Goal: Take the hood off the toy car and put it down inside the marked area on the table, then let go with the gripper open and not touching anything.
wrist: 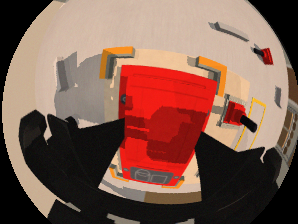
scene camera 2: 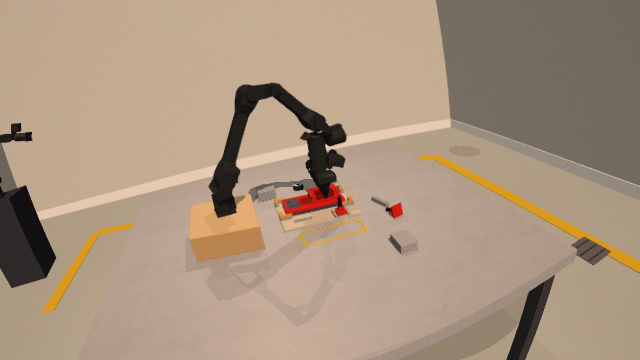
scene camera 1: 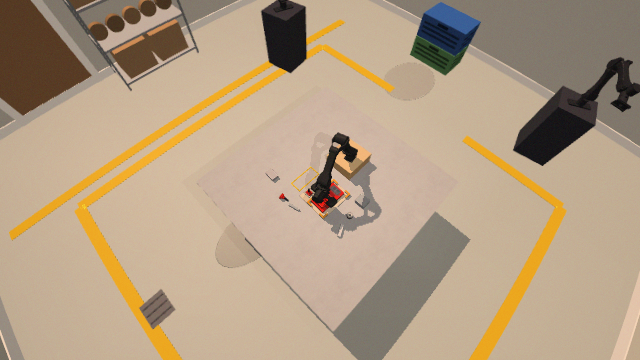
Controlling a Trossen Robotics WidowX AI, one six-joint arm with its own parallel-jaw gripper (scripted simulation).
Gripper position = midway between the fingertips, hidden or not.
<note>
My gripper [scene camera 2: 323, 194] holds a red hood [wrist: 163, 119]. I also see a red toy car [scene camera 2: 299, 205].
The red toy car shows as well in the wrist view [wrist: 126, 70]. My gripper shows as well in the wrist view [wrist: 162, 128].
</note>
